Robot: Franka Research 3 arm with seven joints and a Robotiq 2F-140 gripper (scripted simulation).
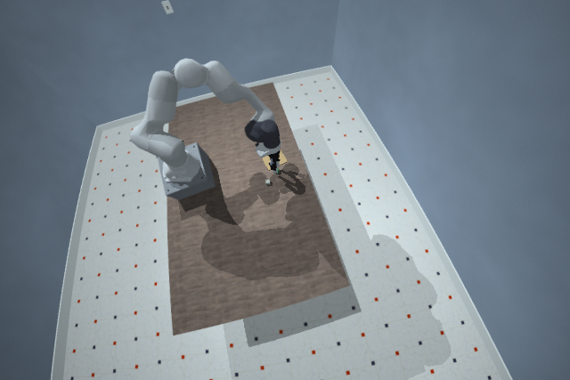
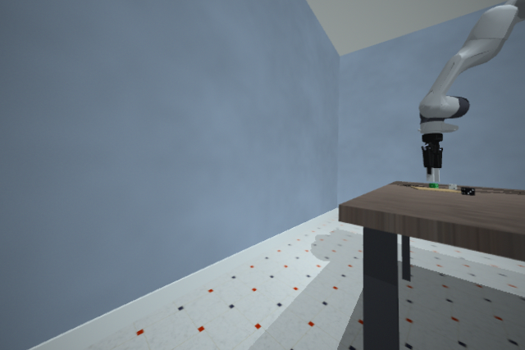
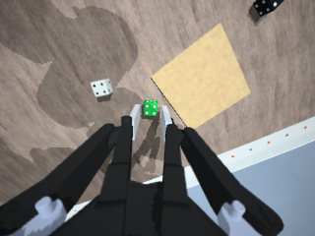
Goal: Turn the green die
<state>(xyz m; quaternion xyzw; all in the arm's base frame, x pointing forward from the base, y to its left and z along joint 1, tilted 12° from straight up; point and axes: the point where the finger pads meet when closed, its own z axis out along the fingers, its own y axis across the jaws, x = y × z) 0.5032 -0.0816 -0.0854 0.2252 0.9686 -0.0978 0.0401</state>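
My hand is 5 cm above the green die. The rest, counted from my hand: white die 7 cm behind, 6 cm to the right, 5 cm below; then tan mat 11 cm to the left, 6 cm below; then black die 23 cm to the left, 9 cm behind, 5 cm below.
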